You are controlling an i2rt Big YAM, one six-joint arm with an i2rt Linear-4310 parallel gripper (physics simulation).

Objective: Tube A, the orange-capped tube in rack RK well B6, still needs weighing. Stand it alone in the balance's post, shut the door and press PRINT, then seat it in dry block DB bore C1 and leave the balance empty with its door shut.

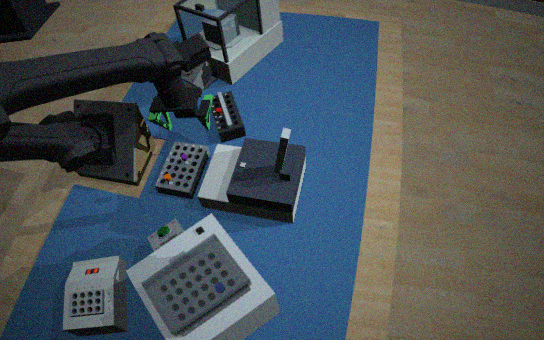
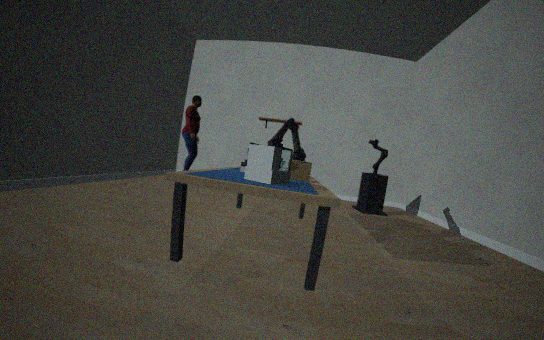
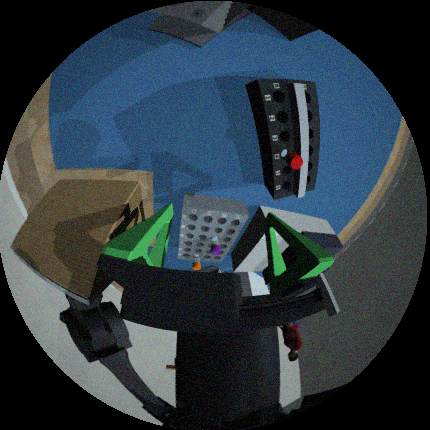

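Pixels of known places: gripper, between the fingertips: (image 1: 189, 128) (image 3: 221, 212); arm's base, origin of its link: (image 1: 100, 138) (image 2: 299, 168) (image 3: 75, 252).
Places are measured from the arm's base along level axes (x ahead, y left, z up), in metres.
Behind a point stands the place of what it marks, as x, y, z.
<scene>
The orange-capped tube (image 1: 167, 177) {0.189, -0.071, -0.034} (image 3: 196, 266) {0.187, -0.062, -0.034} stands in the grey rack (image 1: 173, 191) {0.197, -0.085, -0.067} (image 3: 215, 202) {0.206, 0.042, -0.074}, near the end farther from the balance. A purple-capped tube (image 1: 184, 157) {0.214, -0.016, -0.034} (image 3: 216, 249) {0.212, -0.007, -0.035} stands in the same rack. My gripper (image 1: 189, 128) {0.205, 0.065, -0.030} (image 3: 221, 212) {0.205, 0.065, -0.030} is open and empty, above the mat between the rack and the balance, beside the black rack. The balance (image 1: 250, 55) {0.301, 0.351, -0.044} (image 2: 259, 163) {0.296, 0.529, 0.014} has a dark-framed glass chamber; its door state is unclear. A grey control box (image 1: 199, 76) {0.180, 0.250, -0.035} (image 3: 197, 14) beside it is partly hidden by the arm. The white unit (image 1: 119, 295) {0.149, -0.336, -0.055} with twelve bores seems to be the dry block.
A black rack (image 1: 233, 134) {0.301, 0.085, -0.070} (image 3: 258, 130) {0.239, 0.140, -0.081} with a red-capped tube (image 1: 218, 110) {0.262, 0.125, -0.032} (image 3: 296, 162) {0.262, 0.128, -0.032} stands near the gripper. A dark-topped device (image 1: 260, 165) {0.391, -0.042, -0.008} with an upright lever stands beside the grey rack. A large white unit (image 1: 210, 225) {0.335, -0.209, 0.047} and green button (image 1: 163, 231) {0.224, -0.204, -0.015} are nearer the front.
</scene>
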